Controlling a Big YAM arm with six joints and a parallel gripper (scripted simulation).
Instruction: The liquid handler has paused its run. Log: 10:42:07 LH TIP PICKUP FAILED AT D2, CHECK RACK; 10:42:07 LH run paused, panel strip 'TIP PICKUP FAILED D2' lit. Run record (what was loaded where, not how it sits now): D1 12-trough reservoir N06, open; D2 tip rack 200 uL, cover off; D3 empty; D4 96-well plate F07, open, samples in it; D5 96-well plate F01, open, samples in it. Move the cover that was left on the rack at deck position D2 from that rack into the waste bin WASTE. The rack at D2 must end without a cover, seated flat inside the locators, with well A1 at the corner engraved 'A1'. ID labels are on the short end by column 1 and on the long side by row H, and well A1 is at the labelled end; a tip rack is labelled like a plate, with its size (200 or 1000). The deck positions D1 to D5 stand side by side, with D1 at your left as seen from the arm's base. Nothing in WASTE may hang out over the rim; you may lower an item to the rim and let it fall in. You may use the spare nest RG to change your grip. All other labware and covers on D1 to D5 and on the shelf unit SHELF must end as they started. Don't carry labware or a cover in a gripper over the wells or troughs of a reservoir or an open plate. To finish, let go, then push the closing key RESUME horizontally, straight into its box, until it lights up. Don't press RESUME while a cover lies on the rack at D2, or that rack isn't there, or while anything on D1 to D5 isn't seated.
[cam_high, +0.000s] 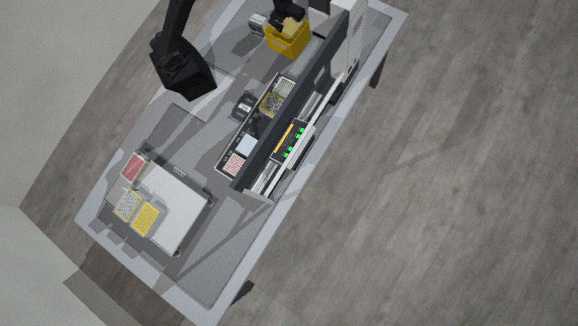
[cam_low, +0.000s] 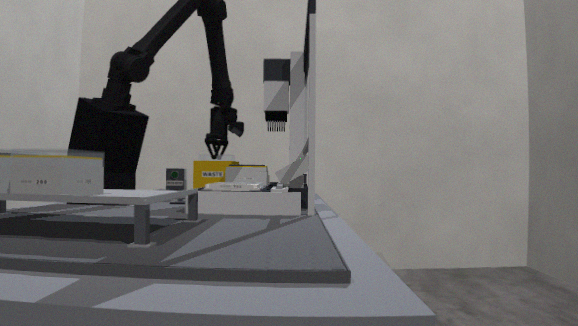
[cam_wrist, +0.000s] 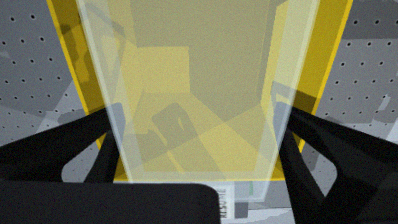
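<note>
Now: hand right at the clear cover. Also, from my hand: pipetting head: 240 mm ahead, 240 mm above, 10 mm to the left; then resume box: 150 mm behind, 80 mm below, 60 mm to the right; then yellow waste bin: 110 mm below.
</note>
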